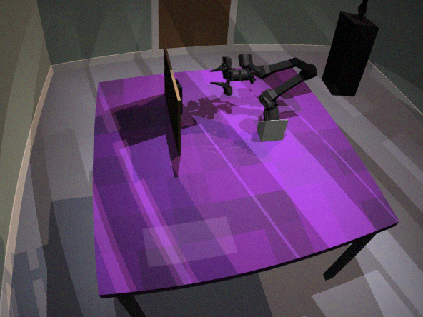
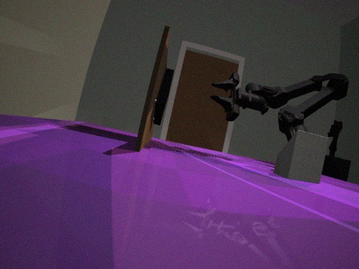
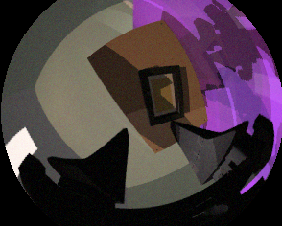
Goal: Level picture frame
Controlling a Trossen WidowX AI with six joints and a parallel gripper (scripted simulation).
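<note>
Now: the dark picture frame 16 cm ahead of my gripper tip, 7 cm below it and 5 cm to the left of it. The rest, counted from my gripper tip: wooden wall panel: 18 cm ahead, 8 cm below, 4 cm to the left.
</note>
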